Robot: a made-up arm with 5 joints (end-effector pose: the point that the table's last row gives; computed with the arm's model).
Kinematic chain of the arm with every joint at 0, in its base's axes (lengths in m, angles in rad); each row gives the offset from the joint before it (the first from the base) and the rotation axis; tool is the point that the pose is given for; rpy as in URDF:
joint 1: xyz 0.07 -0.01 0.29 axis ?
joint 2: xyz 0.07 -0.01 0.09 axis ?
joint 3: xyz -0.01 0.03 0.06 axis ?
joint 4: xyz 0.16 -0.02 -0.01 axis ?
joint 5: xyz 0.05 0 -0.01 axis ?
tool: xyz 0.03 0 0.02 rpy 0.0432 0.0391 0.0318
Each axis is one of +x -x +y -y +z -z.
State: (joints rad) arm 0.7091 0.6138 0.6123 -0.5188 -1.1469
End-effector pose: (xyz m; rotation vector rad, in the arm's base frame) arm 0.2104 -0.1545 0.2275 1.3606 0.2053 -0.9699
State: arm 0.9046 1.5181 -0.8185 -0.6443 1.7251
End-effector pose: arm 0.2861 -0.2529 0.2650 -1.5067 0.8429 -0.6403
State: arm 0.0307 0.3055 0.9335 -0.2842 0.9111
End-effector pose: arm 0.2396 0.0006 0.2217 -0.7826 0.9539 0.3986
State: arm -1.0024 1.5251 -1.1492 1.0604 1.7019
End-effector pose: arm 0.2002 0.2306 0.2437 -1.9906 0.3843 1.8416
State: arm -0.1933 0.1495 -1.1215 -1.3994 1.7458
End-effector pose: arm 0.1834 0.0323 0.6327 -0.5692 -1.6298 -1.7461
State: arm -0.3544 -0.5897 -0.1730 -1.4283 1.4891
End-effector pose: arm 0.1674 0.0473 0.5976 -0.4442 -1.7146 -1.2673
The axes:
joint 1: -z
joint 2: +y
joint 3: +y
joint 4: +y
joint 5: -x

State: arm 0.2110 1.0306 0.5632 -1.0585 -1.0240
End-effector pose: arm 0.2343 -0.0627 0.2192 1.1075 0.3920 -0.4241
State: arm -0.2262 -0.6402 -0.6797 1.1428 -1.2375
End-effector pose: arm 0.2252 0.0063 0.5853 1.2852 0.0077 0.3592
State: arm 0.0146 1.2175 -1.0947 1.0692 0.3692
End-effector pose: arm 0.3881 -0.0074 0.3095 -0.2652 1.2274 0.2033
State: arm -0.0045 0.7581 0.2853 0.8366 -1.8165
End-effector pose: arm 0.2075 -0.0288 0.2155 1.2712 1.2514 -1.6320
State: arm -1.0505 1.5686 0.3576 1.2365 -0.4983
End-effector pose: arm 0.0707 -0.0280 0.2377 -1.3745 2.4716 -0.7166
